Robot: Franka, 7 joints.
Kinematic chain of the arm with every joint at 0, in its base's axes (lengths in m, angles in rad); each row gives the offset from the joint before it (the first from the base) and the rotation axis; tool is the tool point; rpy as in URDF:
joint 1: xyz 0 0 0.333 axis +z
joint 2: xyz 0 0 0 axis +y
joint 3: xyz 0 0 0.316 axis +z
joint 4: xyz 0.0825 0 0 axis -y
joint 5: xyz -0.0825 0 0.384 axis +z
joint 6: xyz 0 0 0 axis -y
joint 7: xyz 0.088 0 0 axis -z
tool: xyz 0 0 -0.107 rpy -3.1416 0 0
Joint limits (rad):
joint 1: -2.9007..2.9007
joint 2: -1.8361..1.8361
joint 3: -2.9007..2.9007
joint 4: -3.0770..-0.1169
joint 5: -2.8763..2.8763
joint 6: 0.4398..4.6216
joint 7: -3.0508..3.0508
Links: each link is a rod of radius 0.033 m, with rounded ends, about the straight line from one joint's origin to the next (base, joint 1, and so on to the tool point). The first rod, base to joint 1, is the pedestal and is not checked.
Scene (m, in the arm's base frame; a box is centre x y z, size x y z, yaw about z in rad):
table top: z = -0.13
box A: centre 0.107 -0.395 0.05 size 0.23 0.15 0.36 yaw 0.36
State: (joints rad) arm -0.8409 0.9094 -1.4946 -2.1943 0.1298 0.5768 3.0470
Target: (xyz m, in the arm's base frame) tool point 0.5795 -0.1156 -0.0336
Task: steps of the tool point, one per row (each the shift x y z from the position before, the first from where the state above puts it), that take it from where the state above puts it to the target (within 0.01 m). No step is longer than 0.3 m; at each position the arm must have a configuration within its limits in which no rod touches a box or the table.
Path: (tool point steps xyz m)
1: 0.0460 -0.1016 0.0159
2: 0.0828 -0.0842 0.0279
3: 0.1093 -0.0532 0.0429
4: 0.2470 0.0205 -0.1453
5: 0.1968 0.1517 -0.1635
6: 0.0857 0.2356 -0.1582

